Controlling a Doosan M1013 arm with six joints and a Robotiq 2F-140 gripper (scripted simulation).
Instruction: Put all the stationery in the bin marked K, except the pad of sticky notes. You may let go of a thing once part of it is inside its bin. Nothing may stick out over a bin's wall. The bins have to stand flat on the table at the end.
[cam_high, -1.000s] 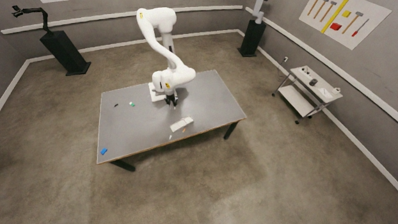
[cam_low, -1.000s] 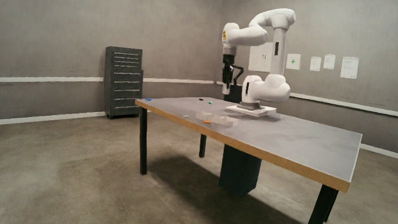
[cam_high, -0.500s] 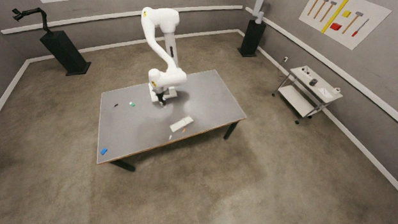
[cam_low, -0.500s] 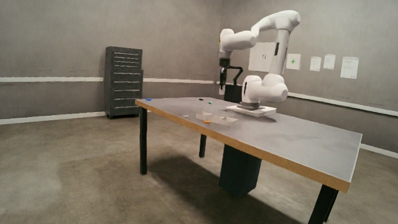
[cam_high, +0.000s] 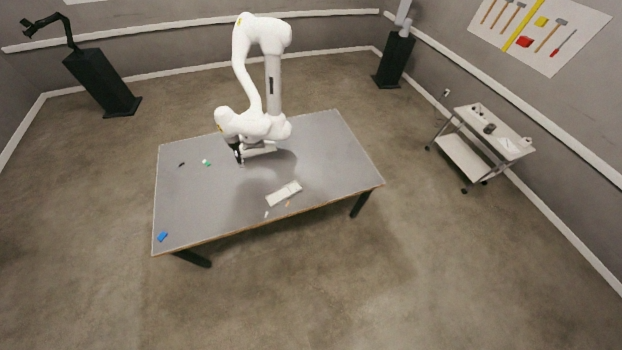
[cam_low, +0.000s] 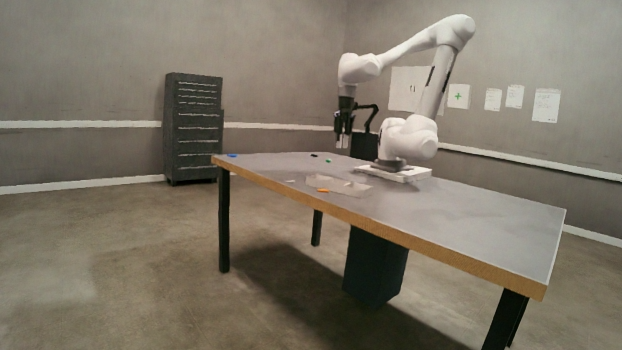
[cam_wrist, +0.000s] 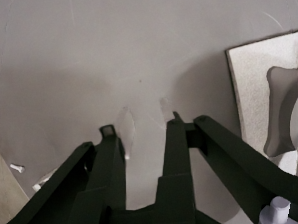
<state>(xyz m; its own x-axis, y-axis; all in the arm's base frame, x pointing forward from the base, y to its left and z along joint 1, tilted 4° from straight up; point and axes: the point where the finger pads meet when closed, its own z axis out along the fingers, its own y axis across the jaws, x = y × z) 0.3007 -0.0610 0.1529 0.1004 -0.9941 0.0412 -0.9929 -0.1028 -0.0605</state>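
Now: the green block 30 cm to the right of my hand, 15 cm below it and 15 cm behind it. The rest, counted from my hand: orange piece (28 cm to the left, 28 cm ahead, 15 cm below); then white piece (34 cm ahead, 15 cm below, 13 cm to the left); then bin (27 cm to the left, 20 cm ahead, 14 cm below).
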